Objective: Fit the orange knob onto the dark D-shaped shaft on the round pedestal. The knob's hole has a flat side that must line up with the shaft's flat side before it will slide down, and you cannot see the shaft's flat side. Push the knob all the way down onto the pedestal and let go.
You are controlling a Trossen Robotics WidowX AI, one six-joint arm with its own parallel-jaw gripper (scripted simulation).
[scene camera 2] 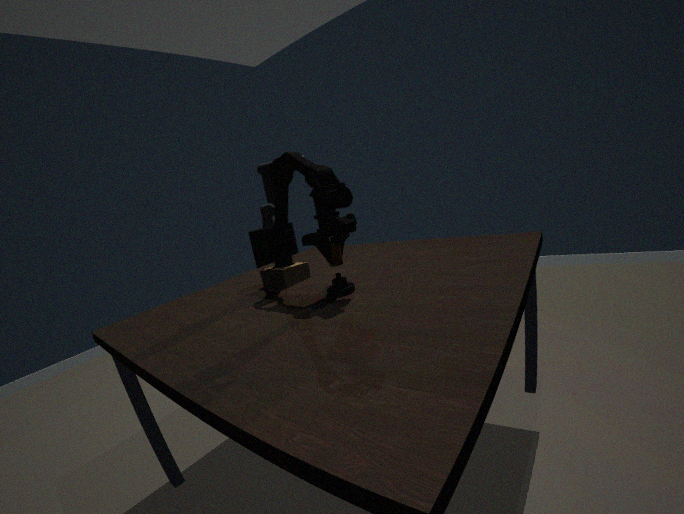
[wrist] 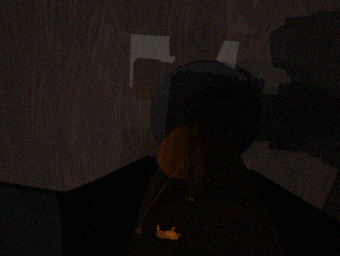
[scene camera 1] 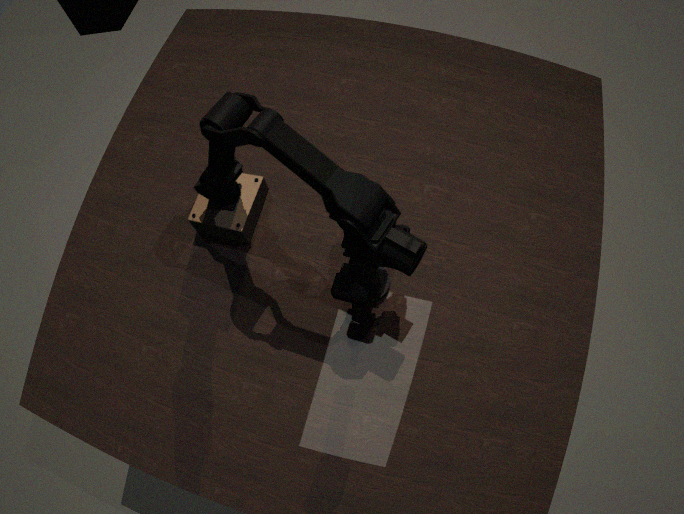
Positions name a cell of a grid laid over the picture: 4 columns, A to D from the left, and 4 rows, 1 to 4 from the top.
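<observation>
An orange knob is carried by my gripper, and I find that gripper at (scene camera 1: C3), at (scene camera 2: B3) and at (wrist: C3). There is a round pedestal (wrist: C2) here as well.
</observation>
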